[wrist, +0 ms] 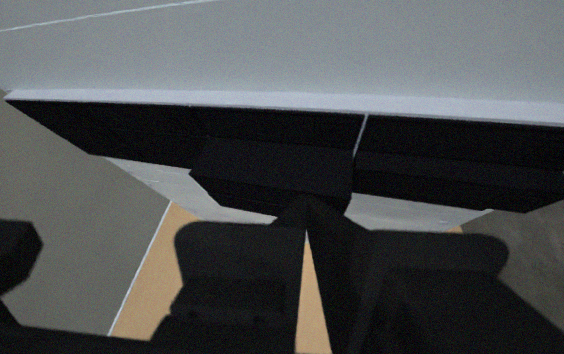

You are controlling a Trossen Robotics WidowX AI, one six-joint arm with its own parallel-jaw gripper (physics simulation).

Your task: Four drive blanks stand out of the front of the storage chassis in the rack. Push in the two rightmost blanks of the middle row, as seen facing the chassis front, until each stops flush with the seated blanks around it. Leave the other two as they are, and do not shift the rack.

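Places are measured from the arm's base along level axes (x left, y back, z up), in centimetres.
Pixels of known places: gripper, fingertip midpoint: (305, 201).
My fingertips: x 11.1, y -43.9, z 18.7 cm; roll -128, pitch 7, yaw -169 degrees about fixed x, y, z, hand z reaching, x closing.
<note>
Behind a point stands the place of what it marks.
The storage chassis (280, 102) @[x 13.2, y -48.1, z 22.7 cm] shows its pale top front edge across the wrist view, with dark blanks below it. One dark drive blank (275, 162) @[x 13.4, y -45.9, z 19.6 cm] stands out of the front near the middle. Another drive blank (450, 172) @[x 3.2, y -46.8, z 19.6 cm] stands out to its right, past a thin pale seam. The dark surfaces blend together, so their rows and exact depths are hard to tell. My gripper (305, 201) @[x 11.1, y -43.9, z 18.7 cm] is shut and empty. Its tips overlap the lower front edge of the middle protruding blank in view; whether they touch it cannot be told. The tips hide part of that blank's lower edge.
The rack's pale lower front (415, 209) @[x 0.2, y -49.1, z 9.6 cm] shows below the blanks on both sides of the fingers. A tan surface (137, 300) @[x 52.9, y -25.1, z -22.1 cm] lies far below, with a grey area to its left. The wide grey top of the chassis fills the upper part of the view.
</note>
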